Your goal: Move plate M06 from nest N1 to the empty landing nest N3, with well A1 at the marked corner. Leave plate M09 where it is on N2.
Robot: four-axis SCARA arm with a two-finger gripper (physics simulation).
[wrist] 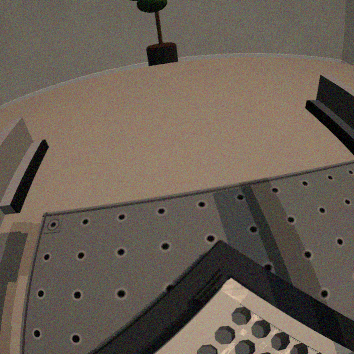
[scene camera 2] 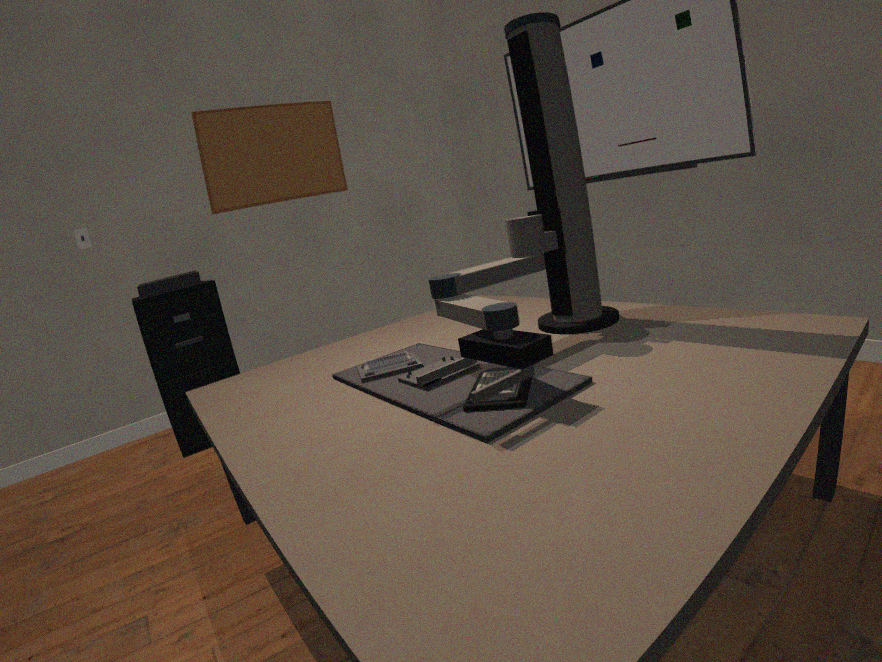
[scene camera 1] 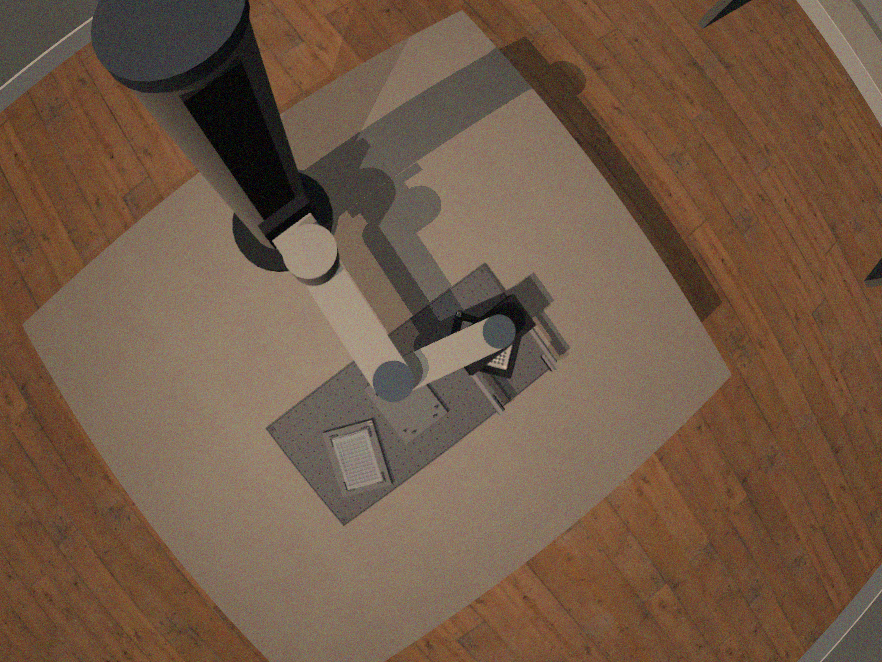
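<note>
There's a dark nest (scene camera 2: 520,401), and you can see the nest in the wrist view as well (wrist: 184,299). As for the gripper (scene camera 2: 443,389), it also appears in the wrist view (wrist: 179,99) and in scene camera 1 (scene camera 1: 529,391). The gripper carries nothing.
</note>
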